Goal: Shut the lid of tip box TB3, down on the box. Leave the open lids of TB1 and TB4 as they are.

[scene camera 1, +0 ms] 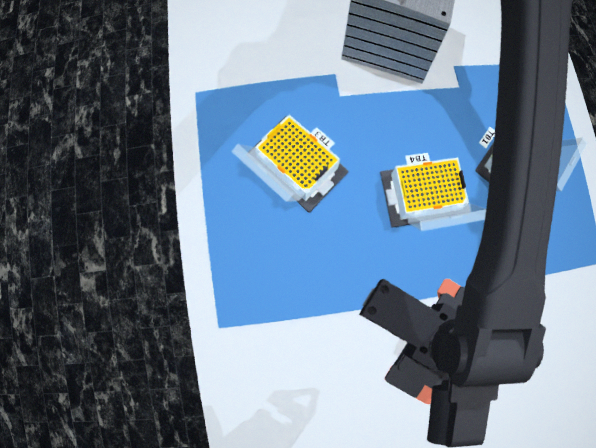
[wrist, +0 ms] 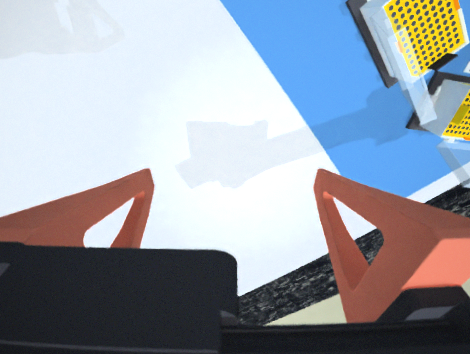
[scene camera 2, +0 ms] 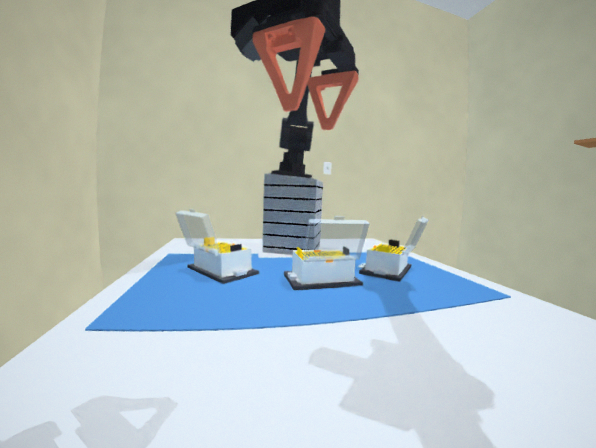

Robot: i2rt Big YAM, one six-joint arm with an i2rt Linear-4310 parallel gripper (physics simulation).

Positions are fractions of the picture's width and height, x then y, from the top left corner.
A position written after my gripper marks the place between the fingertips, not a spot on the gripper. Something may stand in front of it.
my gripper: scene camera 1 0.71, 0.76; wrist 0.50, 0.50; scene camera 2 0.52, 0.27
